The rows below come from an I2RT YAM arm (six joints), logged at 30 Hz.
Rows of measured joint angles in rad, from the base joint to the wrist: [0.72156, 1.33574, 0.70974, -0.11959, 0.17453, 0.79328]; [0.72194, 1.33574, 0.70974, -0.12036, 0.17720, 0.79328]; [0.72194, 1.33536, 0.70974, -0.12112, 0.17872, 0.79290]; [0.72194, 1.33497, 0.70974, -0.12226, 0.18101, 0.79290]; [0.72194, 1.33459, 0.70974, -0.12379, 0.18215, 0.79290]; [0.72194, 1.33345, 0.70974, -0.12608, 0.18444, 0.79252]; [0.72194, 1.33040, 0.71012, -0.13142, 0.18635, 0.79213]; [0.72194, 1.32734, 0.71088, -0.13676, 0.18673, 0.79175]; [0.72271, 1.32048, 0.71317, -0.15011, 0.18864, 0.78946]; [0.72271, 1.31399, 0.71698, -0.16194, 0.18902, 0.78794]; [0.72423, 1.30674, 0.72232, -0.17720, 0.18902, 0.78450]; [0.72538, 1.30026, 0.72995, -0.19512, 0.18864, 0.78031]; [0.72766, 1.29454, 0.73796, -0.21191, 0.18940, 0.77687]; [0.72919, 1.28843, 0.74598, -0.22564, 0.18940, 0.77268]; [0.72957, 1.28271, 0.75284, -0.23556, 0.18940, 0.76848]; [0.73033, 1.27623, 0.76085, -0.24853, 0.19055, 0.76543]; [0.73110, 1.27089, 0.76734, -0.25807, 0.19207, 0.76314]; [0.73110, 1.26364, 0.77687, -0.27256, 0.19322, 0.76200]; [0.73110, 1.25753, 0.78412, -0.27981, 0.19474, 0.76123]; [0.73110, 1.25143, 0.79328, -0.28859, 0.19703, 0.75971]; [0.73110, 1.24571, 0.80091, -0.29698, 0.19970, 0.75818]
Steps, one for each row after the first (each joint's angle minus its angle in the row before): [0.00038, 0.00000, 0.00000, -0.00077, 0.00267, 0.00000]; [0.00000, -0.00038, 0.00000, -0.00076, 0.00152, -0.00038]; [0.00000, -0.00039, 0.00000, -0.00114, 0.00229, 0.00000]; [0.00000, -0.00038, 0.00000, -0.00153, 0.00114, 0.00000]; [0.00000, -0.00114, 0.00000, -0.00229, 0.00229, -0.00038]; [0.00000, -0.00305, 0.00038, -0.00534, 0.00191, -0.00039]; [0.00000, -0.00306, 0.00076, -0.00534, 0.00038, -0.00038]; [0.00077, -0.00686, 0.00229, -0.01335, 0.00191, -0.00229]; [0.00000, -0.00649, 0.00381, -0.01183, 0.00038, -0.00152]; [0.00152, -0.00725, 0.00534, -0.01526, 0.00000, -0.00344]; [0.00115, -0.00648, 0.00763, -0.01792, -0.00038, -0.00419]; [0.00228, -0.00572, 0.00801, -0.01679, 0.00076, -0.00344]; [0.00153, -0.00611, 0.00802, -0.01373, 0.00000, -0.00419]; [0.00038, -0.00572, 0.00686, -0.00992, 0.00000, -0.00420]; [0.00076, -0.00648, 0.00801, -0.01297, 0.00115, -0.00305]; [0.00077, -0.00534, 0.00649, -0.00954, 0.00152, -0.00229]; [0.00000, -0.00725, 0.00953, -0.01449, 0.00115, -0.00114]; [0.00000, -0.00611, 0.00725, -0.00725, 0.00152, -0.00077]; [0.00000, -0.00610, 0.00916, -0.00878, 0.00229, -0.00152]; [0.00000, -0.00572, 0.00763, -0.00839, 0.00267, -0.00153]
